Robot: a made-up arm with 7 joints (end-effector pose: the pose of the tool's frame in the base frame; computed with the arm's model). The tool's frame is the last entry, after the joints.
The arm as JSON. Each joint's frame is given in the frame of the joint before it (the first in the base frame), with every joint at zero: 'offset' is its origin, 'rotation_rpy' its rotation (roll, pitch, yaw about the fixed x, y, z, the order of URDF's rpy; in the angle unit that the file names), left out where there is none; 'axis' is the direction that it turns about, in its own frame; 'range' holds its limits. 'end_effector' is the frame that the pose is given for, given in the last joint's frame.
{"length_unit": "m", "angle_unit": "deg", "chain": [
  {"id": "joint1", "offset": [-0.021, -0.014, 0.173], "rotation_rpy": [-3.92, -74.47, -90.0], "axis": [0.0, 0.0, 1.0], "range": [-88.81, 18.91]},
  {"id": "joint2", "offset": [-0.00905, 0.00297, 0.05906], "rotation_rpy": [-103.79, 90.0, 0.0], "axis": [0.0, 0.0, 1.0], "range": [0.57, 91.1]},
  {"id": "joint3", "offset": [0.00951, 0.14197, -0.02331], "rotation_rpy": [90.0, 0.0, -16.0], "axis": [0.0, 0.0, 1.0], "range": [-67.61, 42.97]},
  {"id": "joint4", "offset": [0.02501, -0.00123, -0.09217], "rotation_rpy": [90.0, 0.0, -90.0], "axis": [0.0, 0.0, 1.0], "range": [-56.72, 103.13]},
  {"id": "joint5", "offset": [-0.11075, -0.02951, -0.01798], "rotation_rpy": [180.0, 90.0, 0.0], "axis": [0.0, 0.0, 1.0], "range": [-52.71, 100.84]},
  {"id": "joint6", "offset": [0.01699, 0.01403, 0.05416], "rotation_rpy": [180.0, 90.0, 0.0], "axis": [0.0, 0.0, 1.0], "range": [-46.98, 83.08]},
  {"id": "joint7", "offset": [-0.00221, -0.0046, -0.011], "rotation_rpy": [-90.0, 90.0, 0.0], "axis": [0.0, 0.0, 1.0], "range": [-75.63, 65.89]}
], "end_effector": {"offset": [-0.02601, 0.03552, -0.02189], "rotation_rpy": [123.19, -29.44, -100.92]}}
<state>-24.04 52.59 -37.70 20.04 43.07 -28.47 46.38</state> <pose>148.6 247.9 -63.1 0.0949 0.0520 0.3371 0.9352</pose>
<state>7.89 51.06 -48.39 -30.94 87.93 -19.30 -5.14</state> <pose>-1.7 85.8 -38.5 0.3223 0.2931 -0.0395 0.8993</pose>
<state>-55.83 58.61 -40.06 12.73 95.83 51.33 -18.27</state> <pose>261.7 218.2 111.6 0.4147 0.3869 0.1576 -0.8084</pose>
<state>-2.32 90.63 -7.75 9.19 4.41 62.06 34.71</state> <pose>92.3 367.5 146.5 0.6502 0.3098 0.0342 -0.6929</pose>
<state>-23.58 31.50 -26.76 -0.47 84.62 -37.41 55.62</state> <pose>165.4 103.3 -36.8 0.4275 -0.1247 0.3163 0.8376</pose>
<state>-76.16 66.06 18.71 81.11 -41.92 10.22 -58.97</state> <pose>313.4 338.2 116.0 0.0578 0.2394 0.9023 0.3539</pose>
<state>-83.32 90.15 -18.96 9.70 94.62 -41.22 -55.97</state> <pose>213.6 299.8 354.5 0.5460 0.0332 0.5053 -0.6674</pose>
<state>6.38 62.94 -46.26 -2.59 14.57 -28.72 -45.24</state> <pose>-48.5 210.2 -110.8 0.0466 0.8186 0.0427 0.5709</pose>
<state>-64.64 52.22 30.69 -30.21 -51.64 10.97 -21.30</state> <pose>205.7 143.3 302.6 0.4942 0.0466 0.5876 0.6390</pose>
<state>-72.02 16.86 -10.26 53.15 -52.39 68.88 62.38</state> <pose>312.3 53.6 -7.4 0.7409 -0.2004 -0.5309 -0.3592</pose>
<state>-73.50 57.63 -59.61 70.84 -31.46 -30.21 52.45</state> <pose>245.5 363.2 55.3 0.2172 0.3765 -0.5855 -0.6843</pose>
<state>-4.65 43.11 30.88 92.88 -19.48 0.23 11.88</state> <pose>-132.0 294.9 -152.3 0.8606 0.1055 -0.4852 -0.1128</pose>
